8 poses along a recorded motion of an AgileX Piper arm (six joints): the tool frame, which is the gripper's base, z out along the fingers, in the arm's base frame.
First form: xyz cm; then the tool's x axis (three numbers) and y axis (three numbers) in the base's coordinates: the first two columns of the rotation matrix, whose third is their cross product.
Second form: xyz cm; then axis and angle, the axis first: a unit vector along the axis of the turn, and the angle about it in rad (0 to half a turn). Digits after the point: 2 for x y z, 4 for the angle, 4 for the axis.
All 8 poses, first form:
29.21 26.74 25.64 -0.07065 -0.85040 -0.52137 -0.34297 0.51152 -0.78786
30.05 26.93 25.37 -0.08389 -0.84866 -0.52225 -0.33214 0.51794 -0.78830
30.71 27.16 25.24 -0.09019 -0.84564 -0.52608 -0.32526 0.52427 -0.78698
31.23 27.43 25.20 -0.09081 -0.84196 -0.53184 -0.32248 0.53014 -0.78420
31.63 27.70 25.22 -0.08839 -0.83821 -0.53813 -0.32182 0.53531 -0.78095
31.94 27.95 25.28 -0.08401 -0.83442 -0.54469 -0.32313 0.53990 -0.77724
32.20 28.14 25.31 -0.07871 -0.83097 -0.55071 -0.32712 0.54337 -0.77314
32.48 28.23 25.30 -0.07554 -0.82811 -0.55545 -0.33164 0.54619 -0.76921
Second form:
29.21 26.74 25.64 -0.5082 0.8134 -0.2831 2.0303
30.05 26.93 25.37 -0.5002 0.8164 -0.2885 2.0327
30.71 27.16 25.24 -0.4951 0.8189 -0.2904 2.0310
31.23 27.43 25.20 -0.4925 0.8208 -0.2893 2.0266
31.63 27.70 25.22 -0.4915 0.8223 -0.2868 2.0209
31.94 27.95 25.28 -0.4916 0.8235 -0.2831 2.0148
32.20 28.14 25.31 -0.4929 0.8243 -0.2783 2.0097
32.48 28.23 25.30 -0.4939 0.8252 -0.2739 2.0071

